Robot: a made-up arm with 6 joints. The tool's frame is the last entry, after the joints. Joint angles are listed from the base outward. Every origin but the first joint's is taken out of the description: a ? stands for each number. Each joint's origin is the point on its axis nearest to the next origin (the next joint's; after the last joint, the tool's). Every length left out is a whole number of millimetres.
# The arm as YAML. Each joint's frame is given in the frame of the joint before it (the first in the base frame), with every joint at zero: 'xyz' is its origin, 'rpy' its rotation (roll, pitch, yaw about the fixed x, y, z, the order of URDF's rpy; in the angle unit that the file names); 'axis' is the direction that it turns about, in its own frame. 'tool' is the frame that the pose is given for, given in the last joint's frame.
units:
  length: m
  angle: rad
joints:
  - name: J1
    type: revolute
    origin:
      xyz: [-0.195, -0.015, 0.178]
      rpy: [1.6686, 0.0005, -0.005]
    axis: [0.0, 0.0, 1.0]
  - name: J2
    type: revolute
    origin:
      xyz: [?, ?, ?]
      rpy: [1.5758, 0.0, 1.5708]
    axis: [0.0, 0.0, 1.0]
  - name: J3
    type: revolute
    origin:
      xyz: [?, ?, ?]
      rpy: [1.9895, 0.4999, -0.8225]
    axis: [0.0, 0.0, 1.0]
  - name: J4
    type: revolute
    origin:
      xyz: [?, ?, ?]
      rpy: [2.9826, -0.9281, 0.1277]
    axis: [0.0, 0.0, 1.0]
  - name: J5
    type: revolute
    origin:
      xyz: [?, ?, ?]
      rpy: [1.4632, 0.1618, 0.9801]
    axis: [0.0, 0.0, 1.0]
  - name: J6
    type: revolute
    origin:
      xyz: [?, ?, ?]
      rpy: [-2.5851, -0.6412, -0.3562]
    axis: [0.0, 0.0, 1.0]
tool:
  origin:
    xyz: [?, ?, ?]
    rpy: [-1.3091, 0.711, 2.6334]
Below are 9 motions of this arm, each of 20 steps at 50 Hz.
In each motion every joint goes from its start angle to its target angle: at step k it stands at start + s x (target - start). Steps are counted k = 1, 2, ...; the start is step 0. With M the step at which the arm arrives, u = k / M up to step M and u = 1 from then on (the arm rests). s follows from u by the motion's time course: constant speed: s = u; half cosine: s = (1 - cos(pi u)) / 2; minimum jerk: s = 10 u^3 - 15 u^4 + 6 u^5.
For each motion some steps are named. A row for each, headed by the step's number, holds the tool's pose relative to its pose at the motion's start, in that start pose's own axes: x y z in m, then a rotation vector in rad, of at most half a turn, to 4 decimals.
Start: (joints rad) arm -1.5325 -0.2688 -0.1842 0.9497 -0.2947 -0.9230
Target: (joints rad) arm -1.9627 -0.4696 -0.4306 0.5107 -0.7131 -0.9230
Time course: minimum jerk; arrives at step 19
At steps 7, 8, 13, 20:
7: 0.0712 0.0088 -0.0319 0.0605 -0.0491 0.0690
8: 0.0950 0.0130 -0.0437 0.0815 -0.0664 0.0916
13: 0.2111 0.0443 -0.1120 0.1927 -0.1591 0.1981
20: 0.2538 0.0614 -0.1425 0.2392 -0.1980 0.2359

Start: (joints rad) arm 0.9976 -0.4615 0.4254 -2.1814 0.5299 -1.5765
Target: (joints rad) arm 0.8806 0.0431 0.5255 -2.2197 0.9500 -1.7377
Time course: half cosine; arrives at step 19
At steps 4, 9, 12, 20:
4: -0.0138 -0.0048 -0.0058 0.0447 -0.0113 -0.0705
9: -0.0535 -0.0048 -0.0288 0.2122 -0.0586 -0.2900
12: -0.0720 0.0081 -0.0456 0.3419 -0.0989 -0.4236
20: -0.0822 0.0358 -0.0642 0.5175 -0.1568 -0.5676

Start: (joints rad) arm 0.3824 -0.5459 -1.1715 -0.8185 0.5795 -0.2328
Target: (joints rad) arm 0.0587 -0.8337 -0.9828 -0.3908 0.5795 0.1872
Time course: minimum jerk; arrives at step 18
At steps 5, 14, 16, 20:
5: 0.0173 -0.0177 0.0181 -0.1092 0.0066 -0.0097
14: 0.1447 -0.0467 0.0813 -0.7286 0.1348 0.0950
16: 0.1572 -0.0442 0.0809 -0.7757 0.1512 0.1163
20: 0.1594 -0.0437 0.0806 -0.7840 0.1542 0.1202

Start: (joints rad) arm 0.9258 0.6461 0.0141 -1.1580 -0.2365 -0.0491
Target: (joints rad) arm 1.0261 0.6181 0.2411 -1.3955 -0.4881 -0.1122
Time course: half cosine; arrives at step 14
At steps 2, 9, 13, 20:
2: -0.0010 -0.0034 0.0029 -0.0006 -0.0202 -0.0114
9: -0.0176 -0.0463 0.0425 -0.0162 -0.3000 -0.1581
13: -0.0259 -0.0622 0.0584 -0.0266 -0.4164 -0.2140
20: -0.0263 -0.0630 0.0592 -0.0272 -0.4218 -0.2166

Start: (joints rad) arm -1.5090 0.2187 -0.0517 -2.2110 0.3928 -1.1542
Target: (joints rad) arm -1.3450 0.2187 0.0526 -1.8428 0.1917 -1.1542
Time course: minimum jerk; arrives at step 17
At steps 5, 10, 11, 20:
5: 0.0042 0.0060 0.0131 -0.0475 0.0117 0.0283
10: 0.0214 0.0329 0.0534 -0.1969 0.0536 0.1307
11: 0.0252 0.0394 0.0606 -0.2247 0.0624 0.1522
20: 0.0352 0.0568 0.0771 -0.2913 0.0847 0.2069

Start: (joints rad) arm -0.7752 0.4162 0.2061 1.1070 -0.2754 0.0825
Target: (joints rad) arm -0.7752 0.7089 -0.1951 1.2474 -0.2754 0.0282
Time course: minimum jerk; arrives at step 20
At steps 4, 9, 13, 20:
4: 0.0174 0.0062 0.0009 0.0101 -0.0226 0.0256
9: 0.1153 0.0493 0.0229 0.0596 -0.1623 0.1778
13: 0.1991 0.1001 0.0731 0.0895 -0.3117 0.3283
20: 0.2420 0.1350 0.1194 0.0971 -0.4129 0.4232

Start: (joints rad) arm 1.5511 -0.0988 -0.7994 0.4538 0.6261 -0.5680
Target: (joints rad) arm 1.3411 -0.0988 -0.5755 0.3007 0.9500 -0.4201
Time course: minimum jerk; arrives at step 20
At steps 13, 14, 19, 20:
13: -0.0322 -0.0734 -0.1202 0.1793 0.3250 -0.2062
14: -0.0364 -0.0784 -0.1307 0.1945 0.3582 -0.2236
19: -0.0463 -0.0885 -0.1537 0.2277 0.4343 -0.2613
20: -0.0464 -0.0886 -0.1539 0.2279 0.4348 -0.2615

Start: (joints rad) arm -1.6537 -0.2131 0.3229 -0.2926 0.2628 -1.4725
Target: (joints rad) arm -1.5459 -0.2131 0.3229 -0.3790 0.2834 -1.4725
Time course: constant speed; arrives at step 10
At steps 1, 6, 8, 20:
1: 0.0000 0.0019 -0.0022 0.0107 -0.0023 0.0117
6: -0.0003 0.0121 -0.0128 0.0643 -0.0122 0.0701
8: -0.0006 0.0165 -0.0170 0.0858 -0.0155 0.0936
20: -0.0010 0.0209 -0.0211 0.1074 -0.0183 0.1171

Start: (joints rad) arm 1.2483 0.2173 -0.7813 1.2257 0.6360 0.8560
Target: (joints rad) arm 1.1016 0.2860 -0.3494 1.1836 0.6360 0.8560
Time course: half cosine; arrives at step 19
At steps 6, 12, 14, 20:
6: -0.0541 0.0173 -0.0696 0.0923 0.0614 -0.0581
12: -0.1705 0.0844 -0.2002 0.2896 0.1920 -0.1714
14: -0.2045 0.1112 -0.2333 0.3479 0.2305 -0.2021
20: -0.2440 0.1463 -0.2689 0.4167 0.2760 -0.2367

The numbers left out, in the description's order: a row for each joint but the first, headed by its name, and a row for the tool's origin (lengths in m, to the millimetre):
J2: 0.07 0.049 0.0
J3: 0.145 0.016 0.0
J4: -0.253 0.213 0.0
J5: -0.139 0.02 0.0
J6: 0.116 0.075 0.0
tool: -0.153 0.275 0.0

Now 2 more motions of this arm.
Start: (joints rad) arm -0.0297 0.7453 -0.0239 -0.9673 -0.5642 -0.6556
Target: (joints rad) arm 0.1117 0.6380 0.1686 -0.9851 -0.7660 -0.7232
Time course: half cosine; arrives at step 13
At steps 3, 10, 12, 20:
3: 0.0104 0.0014 0.0094 -0.0057 -0.0323 0.0230
10: 0.0705 0.0165 0.0751 -0.0344 -0.2294 0.1630
12: 0.0789 0.0197 0.0863 -0.0381 -0.2594 0.1840
20: 0.0800 0.0201 0.0878 -0.0386 -0.2633 0.1868

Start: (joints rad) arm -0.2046 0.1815 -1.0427 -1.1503 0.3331 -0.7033
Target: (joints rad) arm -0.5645 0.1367 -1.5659 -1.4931 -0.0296 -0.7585
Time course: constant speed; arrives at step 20
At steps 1, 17, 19, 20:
1: 0.0024 0.0002 -0.0097 0.0179 0.0010 0.0024
17: 0.0109 0.0178 -0.1535 0.3275 -0.0112 -0.0172
19: 0.0086 0.0223 -0.1689 0.3678 -0.0168 -0.0275
20: 0.0072 0.0247 -0.1763 0.3879 -0.0199 -0.0333

